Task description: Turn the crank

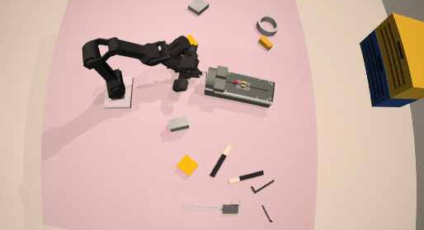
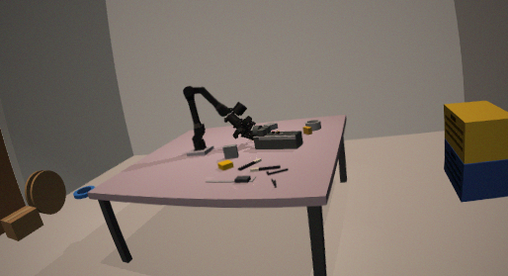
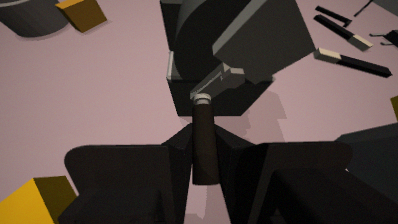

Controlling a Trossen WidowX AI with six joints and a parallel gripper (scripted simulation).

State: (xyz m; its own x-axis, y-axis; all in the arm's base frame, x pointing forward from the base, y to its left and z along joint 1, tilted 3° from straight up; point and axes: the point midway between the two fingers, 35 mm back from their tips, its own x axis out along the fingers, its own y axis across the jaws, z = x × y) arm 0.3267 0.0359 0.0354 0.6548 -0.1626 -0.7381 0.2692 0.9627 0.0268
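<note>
Right now the dark crank handle is 2 cm behind my gripper tip and 2 cm above it. The rest, counted from my gripper tip: orange block (29 cm ahead, 15 cm to the left, 2 cm below); then red pointer (13 cm ahead, 5 cm to the right, 4 cm above).
</note>
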